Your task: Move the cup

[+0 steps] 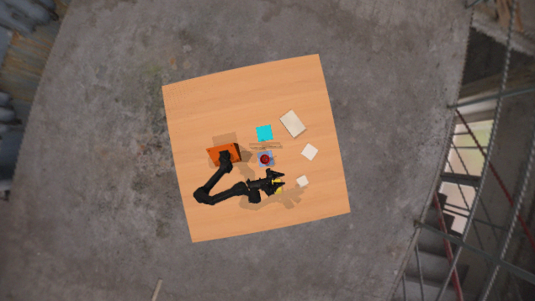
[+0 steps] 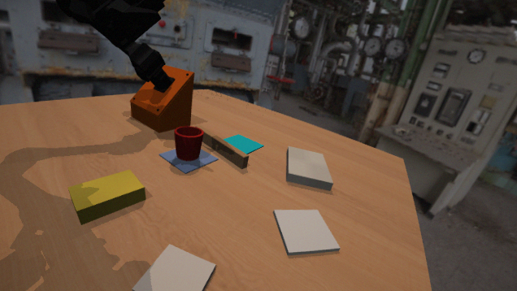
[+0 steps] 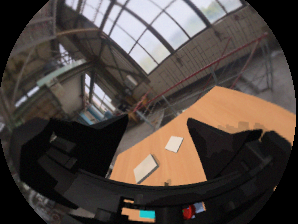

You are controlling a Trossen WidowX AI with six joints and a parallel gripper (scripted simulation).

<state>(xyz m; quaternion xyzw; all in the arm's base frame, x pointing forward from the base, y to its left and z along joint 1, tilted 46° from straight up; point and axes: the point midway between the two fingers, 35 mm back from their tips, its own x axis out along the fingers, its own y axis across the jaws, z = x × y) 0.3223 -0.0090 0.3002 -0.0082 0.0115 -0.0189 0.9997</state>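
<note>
The red cup is 10 cm behind my gripper tip, 12 cm to the left of it and 30 cm below it. From my gripper tip the other things lie so: yellow block (6 cm behind, 10 cm to the right, 32 cm below); cyan pad (6 cm behind, 32 cm to the left, 35 cm below); wooden bar (8 cm behind, 22 cm to the left, 33 cm below).
</note>
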